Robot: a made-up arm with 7 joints.
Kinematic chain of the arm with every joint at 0, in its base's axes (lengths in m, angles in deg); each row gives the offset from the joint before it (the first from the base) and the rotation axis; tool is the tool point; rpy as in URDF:
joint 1: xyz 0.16 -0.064 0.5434 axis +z
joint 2: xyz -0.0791 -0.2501 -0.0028 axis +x
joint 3: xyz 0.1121 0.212 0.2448 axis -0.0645 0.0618 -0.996
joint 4: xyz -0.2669 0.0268 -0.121 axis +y
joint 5: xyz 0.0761 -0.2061 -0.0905 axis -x
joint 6: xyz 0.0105 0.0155 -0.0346 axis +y
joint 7: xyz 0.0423 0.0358 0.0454 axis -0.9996 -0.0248 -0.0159
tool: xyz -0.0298 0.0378 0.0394 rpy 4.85 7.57 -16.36
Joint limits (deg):
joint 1: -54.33..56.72
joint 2: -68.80..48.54
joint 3: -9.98..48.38
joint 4: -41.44..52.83
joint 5: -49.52..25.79
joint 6: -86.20..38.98
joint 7: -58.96..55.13
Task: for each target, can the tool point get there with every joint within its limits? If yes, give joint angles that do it. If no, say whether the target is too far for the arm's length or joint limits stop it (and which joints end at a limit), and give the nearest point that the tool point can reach.
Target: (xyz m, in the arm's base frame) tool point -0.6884 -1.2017 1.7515
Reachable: no: too far | nearest point -0.0440 -0.3375 0.8818 | short by 1.385 m
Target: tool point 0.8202 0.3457 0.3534
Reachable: no: joint limits stop it (at a limit: joint 1, joint 3, joint 4, joint 6) | nearest point 0.1318 0.2430 0.4664 | short by 0.705 m
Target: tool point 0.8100 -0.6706 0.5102
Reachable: no: joint limits stop it (at a limit: joint 1, joint 2, joint 3, joint 4, joint 5) | nearest point 0.4304 -0.3694 0.6486 | short by 0.504 m
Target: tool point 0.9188 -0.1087 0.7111
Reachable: no: joint limits stop it (at a limit: joint 1, joint 2, joint 3, joint 4, joint 5, joint 6, joint 7) | nearest point 0.4543 -0.3215 0.6797 | short by 0.512 m
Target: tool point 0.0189 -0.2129 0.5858
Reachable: yes | joints -3.17 -8.78 -0.13 16.04 7.24 8.68 -49.00
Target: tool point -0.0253 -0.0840 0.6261
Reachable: yes | joints 12.48 -13.50 37.95 -22.40 -18.55 -16.19 8.58
